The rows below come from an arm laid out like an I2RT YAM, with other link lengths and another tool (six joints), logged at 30 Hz.
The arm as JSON. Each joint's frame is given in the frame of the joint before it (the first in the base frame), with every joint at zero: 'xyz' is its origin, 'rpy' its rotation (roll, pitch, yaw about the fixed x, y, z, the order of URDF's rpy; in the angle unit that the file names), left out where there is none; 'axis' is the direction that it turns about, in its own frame. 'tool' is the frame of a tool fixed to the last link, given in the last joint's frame.
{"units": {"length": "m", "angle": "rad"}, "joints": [
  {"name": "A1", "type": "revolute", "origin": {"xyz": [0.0, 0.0, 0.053], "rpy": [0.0, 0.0, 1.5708]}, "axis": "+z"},
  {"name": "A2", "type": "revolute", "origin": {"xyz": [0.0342, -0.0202, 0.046], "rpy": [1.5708, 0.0, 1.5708]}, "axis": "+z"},
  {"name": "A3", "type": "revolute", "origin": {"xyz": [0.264, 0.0, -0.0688], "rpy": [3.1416, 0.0, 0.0]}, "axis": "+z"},
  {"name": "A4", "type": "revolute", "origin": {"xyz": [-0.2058, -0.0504, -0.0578], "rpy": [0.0, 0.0, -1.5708]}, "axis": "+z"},
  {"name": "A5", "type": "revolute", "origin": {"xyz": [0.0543, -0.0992, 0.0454], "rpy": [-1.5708, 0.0, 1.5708]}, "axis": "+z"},
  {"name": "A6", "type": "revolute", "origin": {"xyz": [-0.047, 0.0, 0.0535], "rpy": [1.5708, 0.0, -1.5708]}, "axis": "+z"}
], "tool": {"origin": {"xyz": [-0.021, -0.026, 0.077], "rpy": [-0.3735, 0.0, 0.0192]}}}
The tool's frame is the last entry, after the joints.
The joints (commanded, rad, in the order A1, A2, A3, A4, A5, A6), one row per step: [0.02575, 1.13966, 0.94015, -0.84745, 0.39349, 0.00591]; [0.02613, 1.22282, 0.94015, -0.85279, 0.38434, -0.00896]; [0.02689, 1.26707, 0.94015, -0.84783, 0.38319, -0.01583]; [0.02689, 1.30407, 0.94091, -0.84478, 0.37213, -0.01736]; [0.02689, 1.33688, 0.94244, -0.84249, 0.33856, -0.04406]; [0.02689, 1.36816, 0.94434, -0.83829, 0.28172, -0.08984]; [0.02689, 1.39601, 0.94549, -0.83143, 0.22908, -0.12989]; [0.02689, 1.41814, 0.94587, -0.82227, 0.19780, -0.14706]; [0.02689, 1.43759, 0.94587, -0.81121, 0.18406, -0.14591]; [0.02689, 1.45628, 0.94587, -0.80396, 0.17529, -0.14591]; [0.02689, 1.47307, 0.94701, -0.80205, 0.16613, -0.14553]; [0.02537, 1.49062, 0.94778, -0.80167, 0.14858, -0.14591]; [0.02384, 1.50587, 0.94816, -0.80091, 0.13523, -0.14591]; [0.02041, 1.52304, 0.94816, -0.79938, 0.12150, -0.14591]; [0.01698, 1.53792, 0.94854, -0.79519, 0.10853, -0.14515]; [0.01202, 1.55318, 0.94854, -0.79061, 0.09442, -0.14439]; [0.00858, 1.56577, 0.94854, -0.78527, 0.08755, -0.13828]
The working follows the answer.
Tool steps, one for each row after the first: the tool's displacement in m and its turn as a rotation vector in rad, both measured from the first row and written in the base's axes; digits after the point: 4 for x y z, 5 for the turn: [0.0038, 0.0017, -0.0209, -0.00067, 0.09415, 0.01681]; [0.0067, 0.0023, -0.0312, -0.00328, 0.13598, 0.02376]; [0.0088, 0.0037, -0.0399, 0.00558, 0.16987, 0.02983]; [0.0101, 0.0085, -0.0484, 0.02511, 0.20851, 0.06653]; [0.0111, 0.0167, -0.0566, 0.05925, 0.24816, 0.12928]; [0.0122, 0.0243, -0.0635, 0.09265, 0.27831, 0.18547]; [0.0138, 0.0287, -0.0684, 0.11553, 0.29413, 0.21292]; [0.0161, 0.0305, -0.0724, 0.12926, 0.30141, 0.21704]; [0.0176, 0.0316, -0.0765, 0.13829, 0.31231, 0.21985]; [0.0181, 0.0328, -0.0802, 0.14807, 0.32537, 0.22221]; [0.0181, 0.0346, -0.0844, 0.16589, 0.34062, 0.22668]; [0.0180, 0.0359, -0.0880, 0.17987, 0.35370, 0.22913]; [0.0179, 0.0366, -0.0922, 0.19479, 0.36802, 0.22952]; [0.0185, 0.0373, -0.0955, 0.20885, 0.37684, 0.22927]; [0.0190, 0.0377, -0.0989, 0.22438, 0.38570, 0.22776]; [0.0199, 0.0375, -0.1017, 0.23437, 0.39060, 0.22045]
Tool pose at each row, in the base's axes (x y z in m, rotation vector in rad; rounded; the steps above come from the unrounded poses): [0.2570, -0.0439, 0.1689, 1.91143, -2.26691, 0.52947]; [0.2609, -0.0422, 0.1480, 1.91424, -2.19429, 0.43253]; [0.2637, -0.0416, 0.1378, 1.91260, -2.16050, 0.39272]; [0.2658, -0.0402, 0.1290, 1.91611, -2.13961, 0.34964]; [0.2671, -0.0353, 0.1206, 1.95805, -2.09620, 0.29425]; [0.2681, -0.0271, 0.1123, 2.03386, -2.03668, 0.22502]; [0.2692, -0.0196, 0.1054, 2.10202, -1.98569, 0.16473]; [0.2709, -0.0152, 0.1005, 2.13694, -1.96267, 0.12692]; [0.2732, -0.0134, 0.0966, 2.14481, -1.96151, 0.10531]; [0.2746, -0.0123, 0.0925, 2.14791, -1.95648, 0.08514]; [0.2751, -0.0111, 0.0887, 2.14995, -1.95072, 0.06206]; [0.2751, -0.0093, 0.0845, 2.15665, -1.94556, 0.02827]; [0.2750, -0.0080, 0.0809, 2.16014, -1.94155, 0.00061]; [0.2749, -0.0072, 0.0768, 2.16112, -1.93890, -0.02941]; [0.2755, -0.0066, 0.0735, 2.16297, -1.94004, -0.05334]; [0.2760, -0.0062, 0.0700, 2.16386, -1.94291, -0.07909]; [0.2769, -0.0064, 0.0673, 2.15774, -1.95116, -0.09538]

